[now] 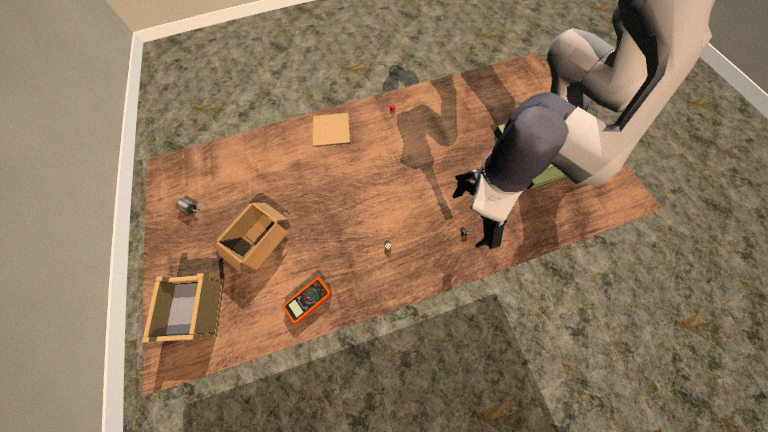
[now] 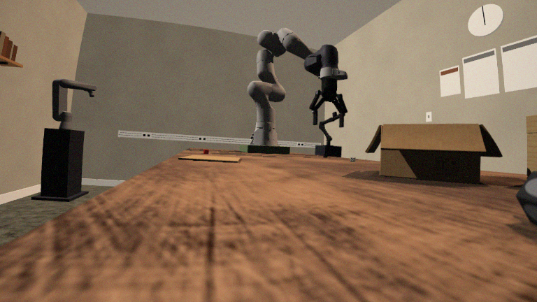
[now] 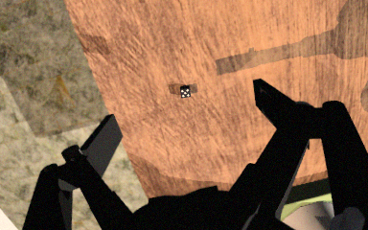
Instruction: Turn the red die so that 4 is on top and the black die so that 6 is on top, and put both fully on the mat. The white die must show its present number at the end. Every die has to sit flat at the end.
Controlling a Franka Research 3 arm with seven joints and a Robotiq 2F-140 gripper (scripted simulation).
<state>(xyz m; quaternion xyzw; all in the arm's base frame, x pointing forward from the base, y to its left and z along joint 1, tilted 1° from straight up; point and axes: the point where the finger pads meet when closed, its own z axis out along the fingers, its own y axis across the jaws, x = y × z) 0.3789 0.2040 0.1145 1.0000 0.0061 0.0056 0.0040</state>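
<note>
Right now the red die is 40 mm ahead of my hand, 550 mm to the right of it and 150 mm below it. Round my hand: white die 220 mm ahead, 30 mm to the right, 150 mm below; then black die 20 mm behind, 150 mm below; then orange multimeter 490 mm ahead, 50 mm to the left, 140 mm below.
</note>
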